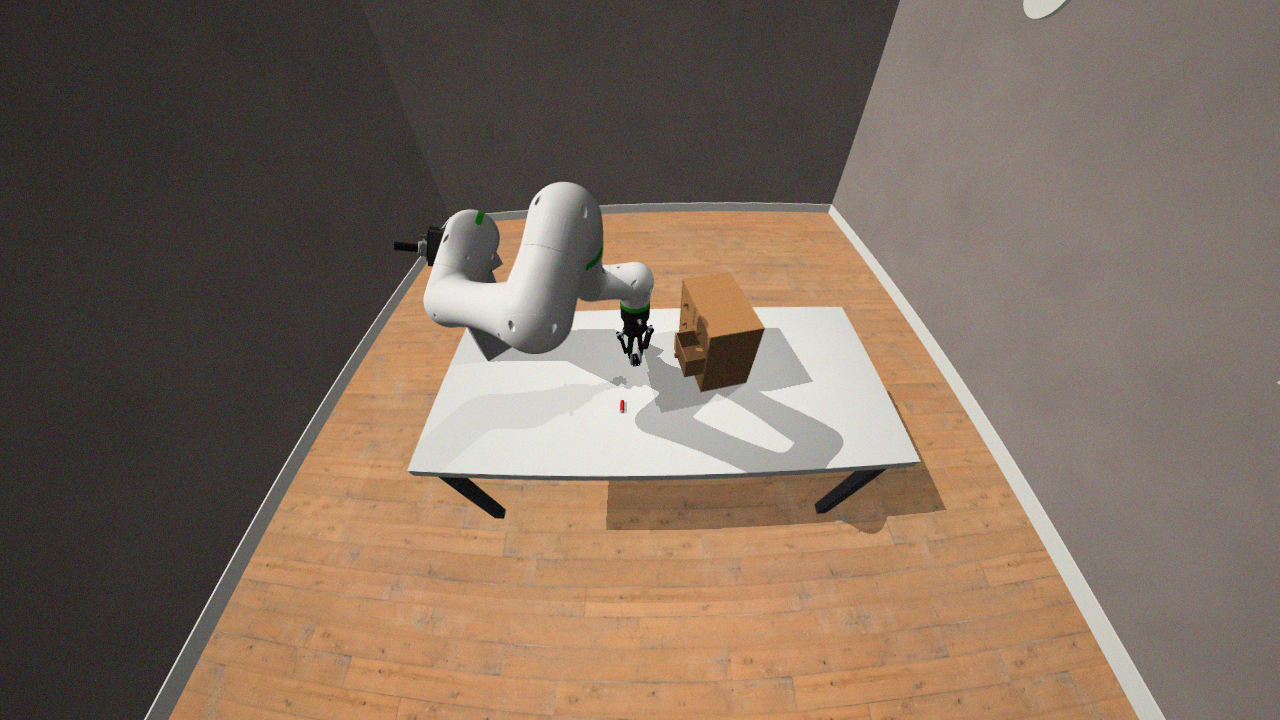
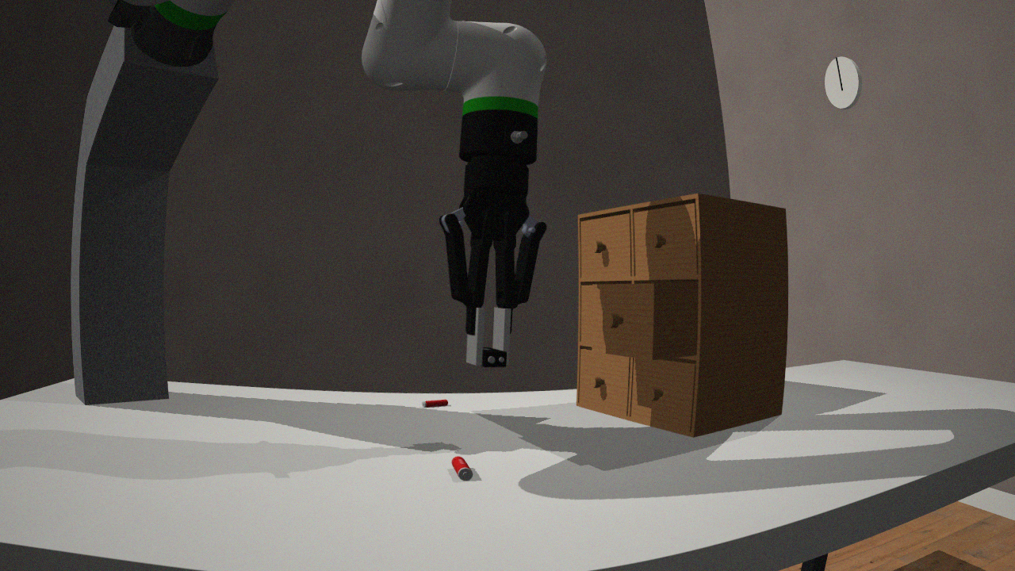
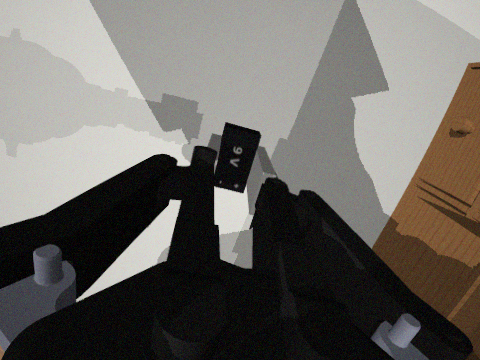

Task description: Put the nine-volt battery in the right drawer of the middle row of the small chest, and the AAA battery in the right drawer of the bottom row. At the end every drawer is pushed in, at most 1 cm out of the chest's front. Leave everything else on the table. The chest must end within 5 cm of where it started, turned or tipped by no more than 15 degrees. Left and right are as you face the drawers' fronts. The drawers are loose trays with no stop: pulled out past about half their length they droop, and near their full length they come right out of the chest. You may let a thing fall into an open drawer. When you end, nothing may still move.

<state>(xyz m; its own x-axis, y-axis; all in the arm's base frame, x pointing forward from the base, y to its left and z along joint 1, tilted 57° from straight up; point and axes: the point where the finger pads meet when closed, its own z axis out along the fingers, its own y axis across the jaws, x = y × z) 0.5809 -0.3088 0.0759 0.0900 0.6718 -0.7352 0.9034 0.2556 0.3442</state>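
My hand is 30 mm above the black nine-volt battery and 10 mm to the left of it. The rest, counted from my hand: red AAA battery (260 mm to the left, 130 mm below, 70 mm ahead).
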